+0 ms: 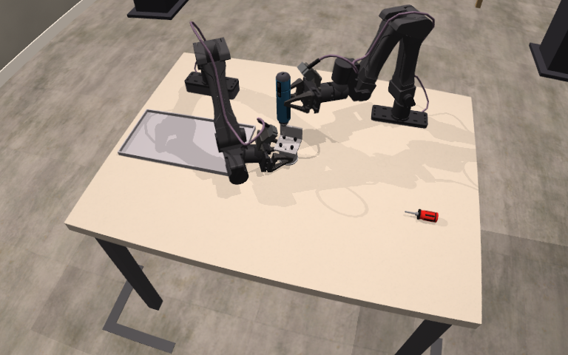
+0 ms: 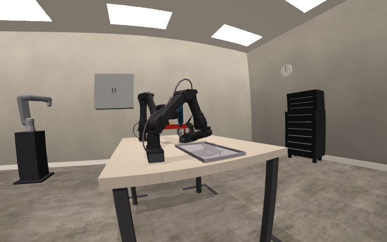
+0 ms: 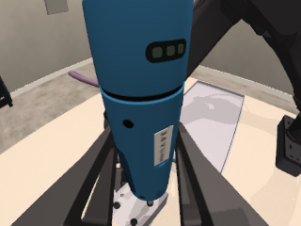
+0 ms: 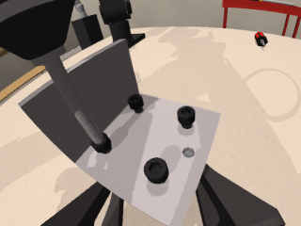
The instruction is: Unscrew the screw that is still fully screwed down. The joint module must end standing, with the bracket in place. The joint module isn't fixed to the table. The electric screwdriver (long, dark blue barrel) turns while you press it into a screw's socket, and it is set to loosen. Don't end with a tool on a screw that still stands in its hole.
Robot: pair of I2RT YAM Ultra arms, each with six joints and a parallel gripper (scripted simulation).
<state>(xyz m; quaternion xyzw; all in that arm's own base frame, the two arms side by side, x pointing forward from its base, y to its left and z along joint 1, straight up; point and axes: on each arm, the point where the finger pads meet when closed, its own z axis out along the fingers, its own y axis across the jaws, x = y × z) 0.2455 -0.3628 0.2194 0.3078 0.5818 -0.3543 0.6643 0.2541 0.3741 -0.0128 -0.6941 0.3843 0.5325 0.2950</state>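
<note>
The grey L-shaped bracket lies 50 mm above my right hand. The rest, counted from my right hand: shallow grey tray 350 mm to the right, 20 mm below; then small red-handled screwdriver 430 mm to the left, 140 mm ahead, 10 mm below.
</note>
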